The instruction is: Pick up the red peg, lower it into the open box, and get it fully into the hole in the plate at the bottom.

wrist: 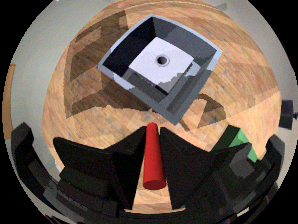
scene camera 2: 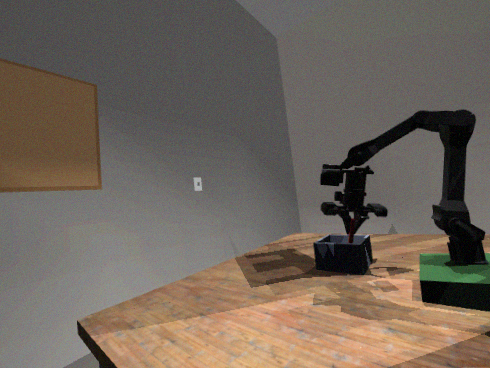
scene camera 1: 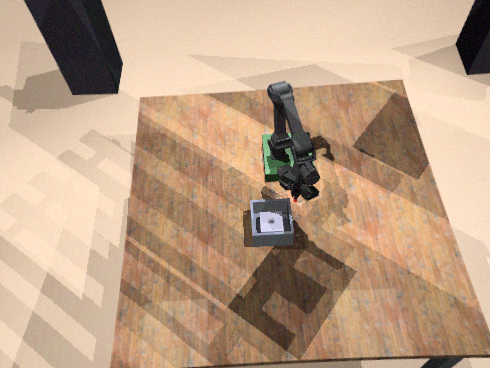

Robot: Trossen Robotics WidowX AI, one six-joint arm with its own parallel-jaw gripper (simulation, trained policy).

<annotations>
my gripper: wrist; scene camera 2 350,234; scene camera 1
grey box: wrist 115,64; scene camera 2 334,253; scene camera 1 259,239
same spot on my gripper: (scene camera 1: 295,193) = (wrist: 132,143)
</annotations>
